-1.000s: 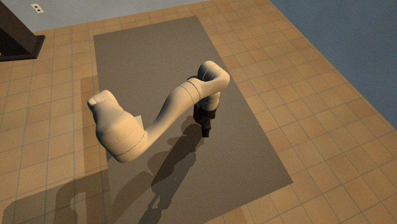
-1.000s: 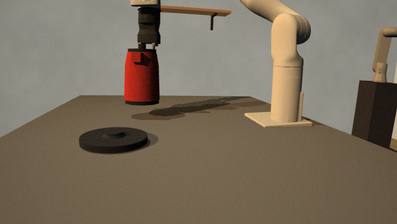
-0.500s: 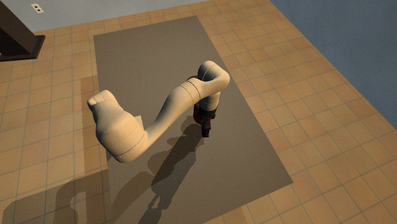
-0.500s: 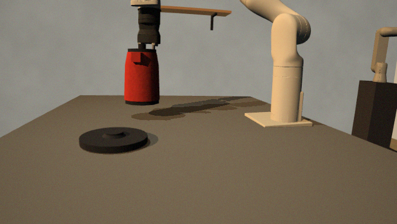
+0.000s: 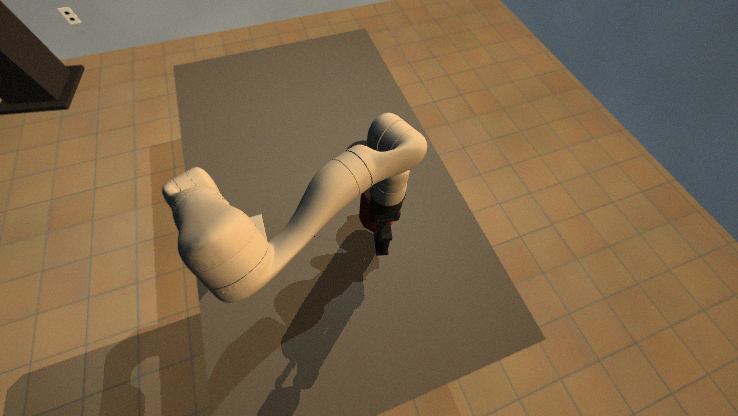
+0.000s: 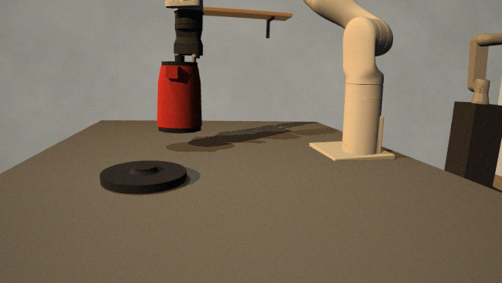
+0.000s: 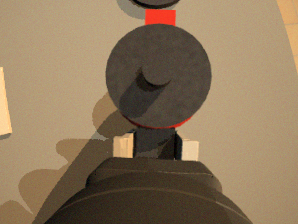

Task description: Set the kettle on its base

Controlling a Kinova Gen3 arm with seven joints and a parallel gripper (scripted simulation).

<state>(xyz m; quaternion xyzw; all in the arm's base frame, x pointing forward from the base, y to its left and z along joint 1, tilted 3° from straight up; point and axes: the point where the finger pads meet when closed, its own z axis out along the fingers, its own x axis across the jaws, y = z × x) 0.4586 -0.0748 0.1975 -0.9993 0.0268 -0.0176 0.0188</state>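
The red kettle is 3 cm to the left of my hand and 5 cm below it. The rest, counted from my hand: black base: 1 cm ahead, 33 cm to the left, 18 cm below.
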